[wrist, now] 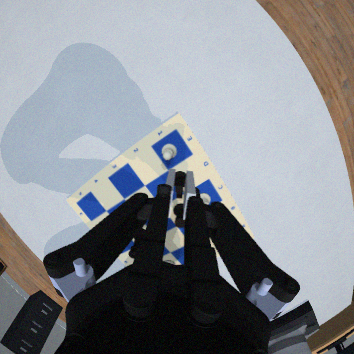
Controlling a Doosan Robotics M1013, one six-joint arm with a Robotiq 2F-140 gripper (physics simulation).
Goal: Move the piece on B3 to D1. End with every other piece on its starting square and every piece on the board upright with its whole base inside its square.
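Frame: origin at the arm's base, x ahead, y left, z up, level; metres.
Seen in the pictures: gripper, between the fingertips: [179, 179]; arm's base, origin of its link: [281, 338].
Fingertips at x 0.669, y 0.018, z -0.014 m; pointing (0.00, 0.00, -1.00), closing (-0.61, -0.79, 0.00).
Offsets run from my fingertips to a thing's top centre. "spot": to the spot under its first point. Level surfaces: height alone.
The blue and cream board @[spot: dx +0.062, dy -0.031, dz -0.016 m] [175, 121] lies below my gripper [179, 179]. My gripper is shut on a dark piece @[dx -0.043, dy +0.024, dz +0.018 m] [179, 210], mostly hidden between the fingers. The fingertips show over the board just below E1, near D1 and D2; their height above it is hard to judge. A white piece @[dx +0.035, dy -0.005, dz +0.016 m] [169, 151] stands on blue square E1. Another white piece @[dx -0.044, dy -0.011, dz +0.016 m] [205, 199] shows partly beside the right finger, on the blue square C1. A pale round top @[spot: dx -0.120, dy +0.090, dz -0.011 m] [169, 262] peeks out low between the fingers. B3 lies under the gripper and is largely hidden.
The board lies on a pale round table top @[dz -0.021 m] [280, 125] with a brown wooden surface [330, 65] beyond its edge. The arm's shadow falls left of the board. A dark slotted object [32, 322] is at lower left, and grey and dark objects are at lower right.
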